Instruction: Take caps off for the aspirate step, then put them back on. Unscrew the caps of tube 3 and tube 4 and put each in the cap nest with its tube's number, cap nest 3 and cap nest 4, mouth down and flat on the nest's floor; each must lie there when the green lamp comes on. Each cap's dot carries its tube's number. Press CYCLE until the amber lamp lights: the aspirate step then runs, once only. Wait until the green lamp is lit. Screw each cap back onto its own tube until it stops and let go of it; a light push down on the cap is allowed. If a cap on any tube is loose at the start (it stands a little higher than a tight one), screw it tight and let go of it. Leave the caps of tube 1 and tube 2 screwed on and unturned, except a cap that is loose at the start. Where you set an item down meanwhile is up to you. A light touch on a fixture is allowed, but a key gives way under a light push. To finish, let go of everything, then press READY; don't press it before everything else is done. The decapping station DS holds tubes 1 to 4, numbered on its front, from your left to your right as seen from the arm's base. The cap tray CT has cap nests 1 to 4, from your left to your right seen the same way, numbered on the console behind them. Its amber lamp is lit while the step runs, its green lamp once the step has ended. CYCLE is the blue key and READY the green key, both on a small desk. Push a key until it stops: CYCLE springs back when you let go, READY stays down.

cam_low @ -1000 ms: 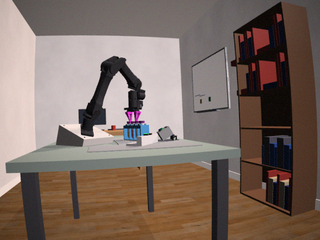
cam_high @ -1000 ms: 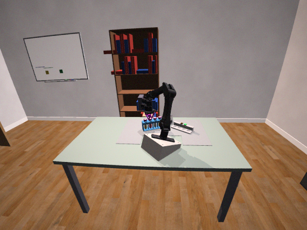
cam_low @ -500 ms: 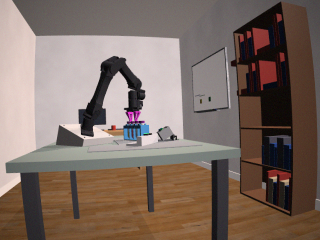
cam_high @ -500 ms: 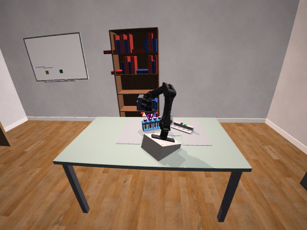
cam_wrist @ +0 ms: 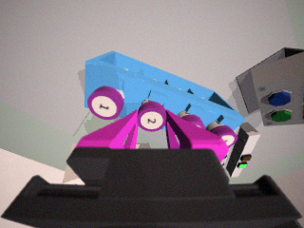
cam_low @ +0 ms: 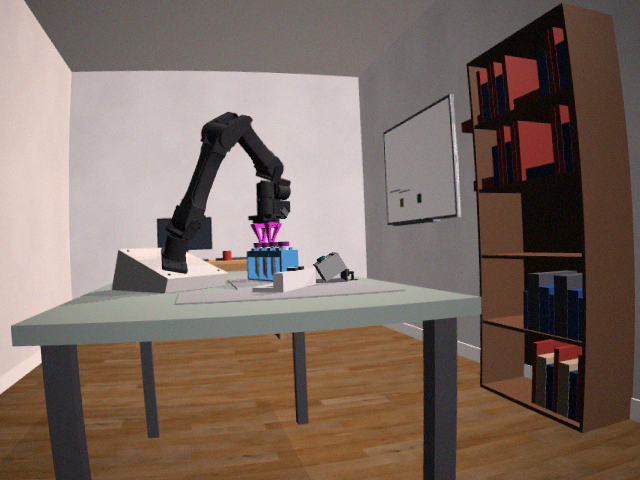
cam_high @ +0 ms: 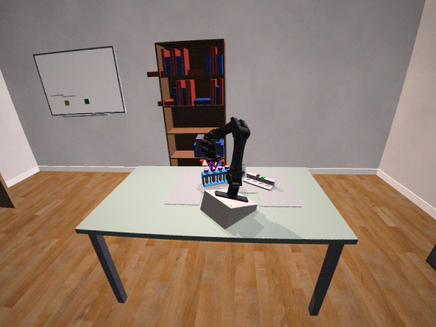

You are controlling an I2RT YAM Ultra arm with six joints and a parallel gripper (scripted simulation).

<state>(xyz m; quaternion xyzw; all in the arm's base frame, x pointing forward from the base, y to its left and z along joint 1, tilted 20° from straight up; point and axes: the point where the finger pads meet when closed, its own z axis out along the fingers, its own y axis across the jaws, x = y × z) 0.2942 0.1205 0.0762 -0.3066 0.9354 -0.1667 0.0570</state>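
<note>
My hand is 100 mm to the left of the purple cap and 20 mm short of it. Round my hand: grey key desk (200 mm to the right, 130 mm ahead, 60 mm below); then blue cycle key (170 mm to the right, 120 mm ahead, 50 mm below); then green ready key (210 mm to the right, 100 mm ahead, 50 mm below).
</note>
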